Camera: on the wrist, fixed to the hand. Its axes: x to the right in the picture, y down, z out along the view.
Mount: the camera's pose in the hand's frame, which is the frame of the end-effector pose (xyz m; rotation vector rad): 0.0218 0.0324 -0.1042 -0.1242 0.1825 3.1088
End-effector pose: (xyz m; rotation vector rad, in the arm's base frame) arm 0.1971 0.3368 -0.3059 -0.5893 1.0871 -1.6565
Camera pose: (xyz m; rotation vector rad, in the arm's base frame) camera 0.1217 0.3531 -0.3861 1.0592 0.6963 1.1453
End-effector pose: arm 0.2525 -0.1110 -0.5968 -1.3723 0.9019 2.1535
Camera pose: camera 0.2877 -0.2081 -0.6383 -0.5645 -1.0241 -0.4447
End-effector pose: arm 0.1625 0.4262 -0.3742 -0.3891 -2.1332 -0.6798
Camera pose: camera 0.2314 0.3913 -0.2941 -2.2401 0.4725 0.9819
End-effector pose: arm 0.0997 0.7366 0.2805 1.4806 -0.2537 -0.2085
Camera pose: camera 0.1506 0.8322 0.3062 -0.3755 -1.8083 2.1929
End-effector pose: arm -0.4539 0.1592 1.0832 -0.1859 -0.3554 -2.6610
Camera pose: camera -0.4663 0.0931 0.9945 -0.1651 0.2365 0.4076
